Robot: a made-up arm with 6 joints.
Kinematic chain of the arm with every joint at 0, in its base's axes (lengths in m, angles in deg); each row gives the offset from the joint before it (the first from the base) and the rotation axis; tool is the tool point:
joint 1: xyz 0 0 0.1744 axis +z
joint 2: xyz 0 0 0 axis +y
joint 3: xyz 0 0 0.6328 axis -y
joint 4: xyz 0 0 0 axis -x
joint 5: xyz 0.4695 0 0 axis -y
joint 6: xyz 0 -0.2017 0 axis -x
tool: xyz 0 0 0
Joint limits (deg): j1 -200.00..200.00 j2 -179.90..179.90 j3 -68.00..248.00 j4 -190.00..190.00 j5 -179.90..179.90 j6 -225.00..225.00
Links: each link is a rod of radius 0.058 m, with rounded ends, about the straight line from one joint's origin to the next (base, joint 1, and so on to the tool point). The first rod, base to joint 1, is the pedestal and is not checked.
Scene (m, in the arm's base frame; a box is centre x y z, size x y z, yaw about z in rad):
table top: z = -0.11
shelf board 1: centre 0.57 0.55 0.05 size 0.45 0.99 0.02 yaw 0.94
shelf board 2: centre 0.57 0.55 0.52 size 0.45 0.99 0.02 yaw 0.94
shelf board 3: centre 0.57 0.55 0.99 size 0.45 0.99 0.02 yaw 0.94
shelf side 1: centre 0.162 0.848 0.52 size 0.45 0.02 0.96 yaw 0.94
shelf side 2: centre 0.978 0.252 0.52 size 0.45 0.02 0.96 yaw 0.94
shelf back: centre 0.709 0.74 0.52 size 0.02 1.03 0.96 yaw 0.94
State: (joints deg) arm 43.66 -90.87 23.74 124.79 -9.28 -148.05
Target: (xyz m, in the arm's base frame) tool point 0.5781 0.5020 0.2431
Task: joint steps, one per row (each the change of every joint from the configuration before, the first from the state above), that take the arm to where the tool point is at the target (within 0.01 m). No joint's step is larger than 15 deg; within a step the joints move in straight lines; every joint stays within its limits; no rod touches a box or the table.
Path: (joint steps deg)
1: -3.36 13.34 -10.09 0.48 0.00 0.00
2: -3.35 13.34 -10.10 0.47 0.00 0.00
3: -3.36 13.34 -10.09 0.48 0.00 0.00
4: -3.36 13.33 -10.09 0.48 0.00 0.00
5: -3.36 13.34 -10.10 0.48 0.00 0.00
6: -3.35 13.34 -10.09 0.47 0.00 0.00
7: -3.36 13.34 -10.09 0.48 0.00 0.00
8: -3.36 13.34 -10.10 0.48 0.00 0.00
9: -3.36 13.34 -10.09 0.48 0.00 0.00
10: 6.03 5.05 14.01 -0.20 0.00 0.00
11: 6.03 5.05 14.02 -0.20 0.00 0.00
12: 6.03 5.06 14.02 -0.20 0.00 0.00

